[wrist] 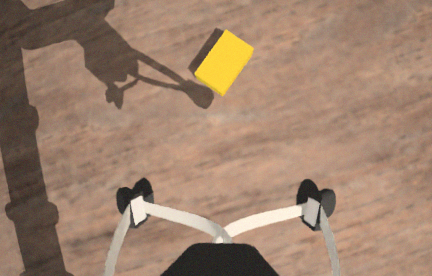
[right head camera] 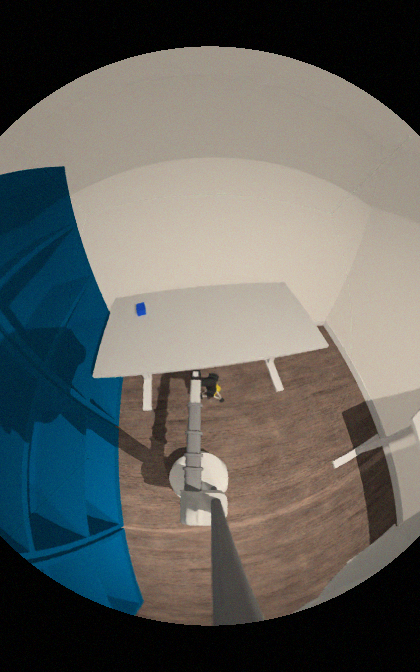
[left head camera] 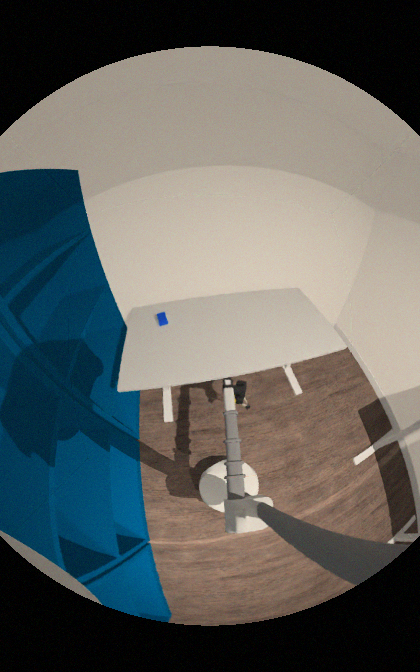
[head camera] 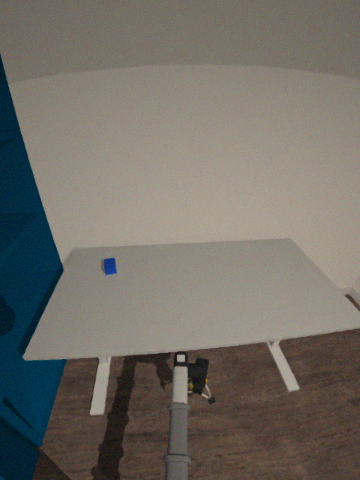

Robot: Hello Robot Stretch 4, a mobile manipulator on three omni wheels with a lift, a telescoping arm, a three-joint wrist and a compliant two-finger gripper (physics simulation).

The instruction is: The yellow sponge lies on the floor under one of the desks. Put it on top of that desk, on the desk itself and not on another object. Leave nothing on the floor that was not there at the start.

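Frame: origin at the robot's base, x down, y ahead, z right, level; metres.
Seen in the pictures: gripper, fingertip midpoint: (wrist: 224, 195) (head camera: 196, 398).
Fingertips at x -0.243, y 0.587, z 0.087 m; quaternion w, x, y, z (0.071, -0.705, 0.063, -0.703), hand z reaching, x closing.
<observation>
A point is followed by its place in that frame.
The yellow sponge (wrist: 224, 62) @[x -0.017, y 0.772, z 0.119 m] (right head camera: 218, 387) lies on the wood floor. In the wrist view it is at the upper middle, tilted and beyond the fingertips. In the right head view the gripper partly hides it, and small yellow parts show in the head view. My gripper (wrist: 224, 195) @[x -0.243, y 0.587, z 0.087 m] (right head camera: 212, 397) (head camera: 196, 394) @[x -0.243, y 0.587, z 0.087 m] is open and empty, pointing down above the floor near the desk's front edge. The fingers are wide apart, with the sponge outside them. The light grey desk (head camera: 200, 300) @[x -0.692, y 0.859, z 0.086 m] (left head camera: 240, 335) (right head camera: 210, 325) stands against the wall.
A blue block (head camera: 110, 266) @[x -0.737, y 1.036, z -0.410 m] (left head camera: 162, 319) (right head camera: 141, 309) lies on the desk's back left. White desk feet (head camera: 99, 390) @[x 0.003, y 0.690, z -0.508 m] (right head camera: 275, 375) stand left and right of the gripper. A tall blue cabinet (head camera: 25, 300) @[x -0.505, y 0.949, z -0.962 m] (left head camera: 95, 490) stands at the left. Another white foot (left head camera: 364, 454) shows at the right.
</observation>
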